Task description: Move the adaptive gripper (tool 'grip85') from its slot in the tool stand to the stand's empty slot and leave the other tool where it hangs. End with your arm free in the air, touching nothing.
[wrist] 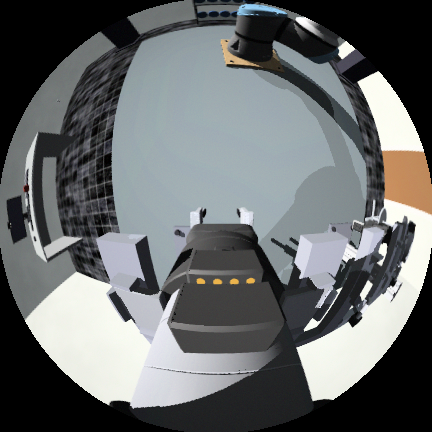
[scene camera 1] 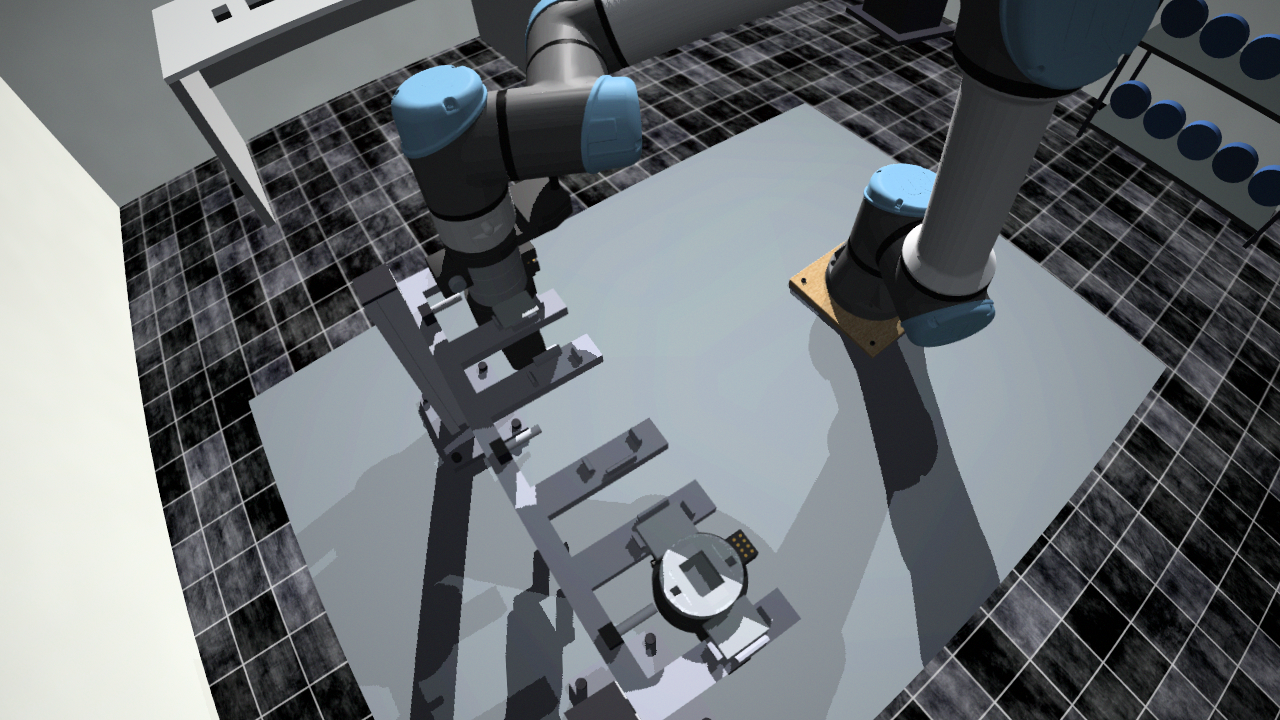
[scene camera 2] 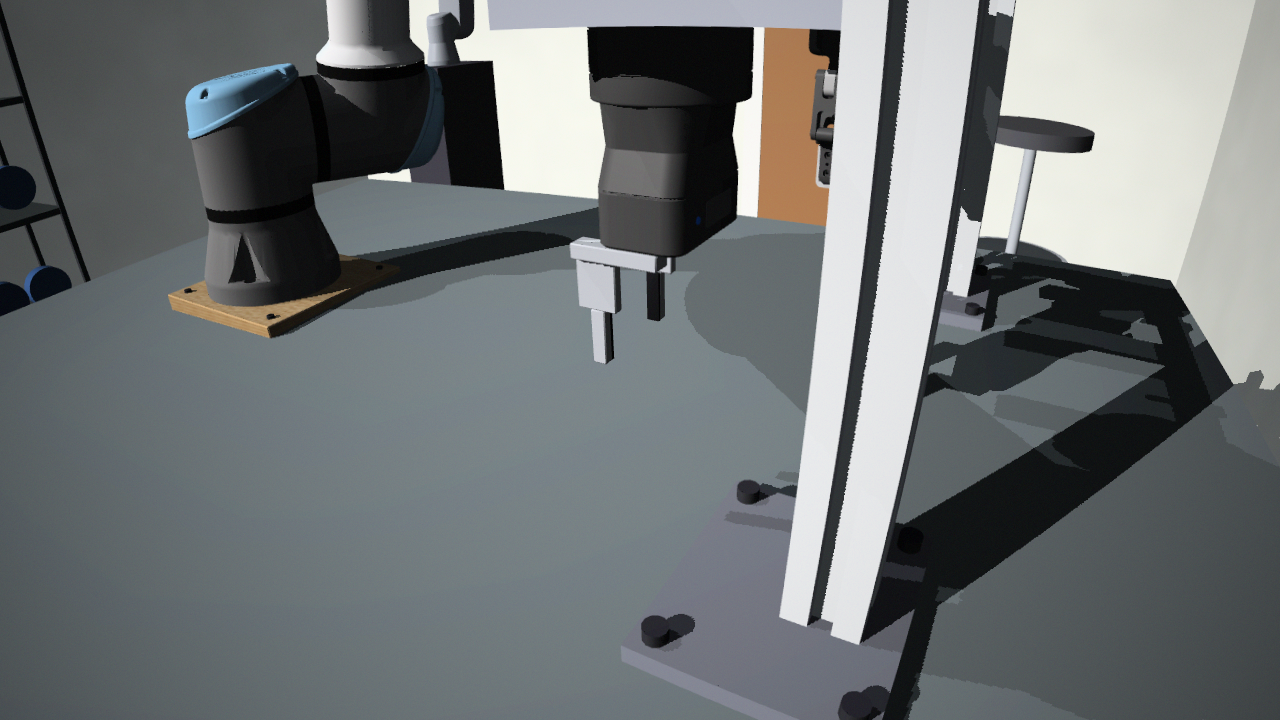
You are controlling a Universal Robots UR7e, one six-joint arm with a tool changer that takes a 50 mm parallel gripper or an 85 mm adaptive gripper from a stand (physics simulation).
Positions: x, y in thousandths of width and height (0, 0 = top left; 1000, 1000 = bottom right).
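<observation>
A tool stand (scene camera 1: 371, 576) (wrist: 737, 594) is part of the scene. With the stand are the grippers: an adaptive gripper (wrist: 828, 522), and a parallel gripper (scene camera 2: 522, 133) (wrist: 499, 587) (scene camera 1: 403, 423).
</observation>
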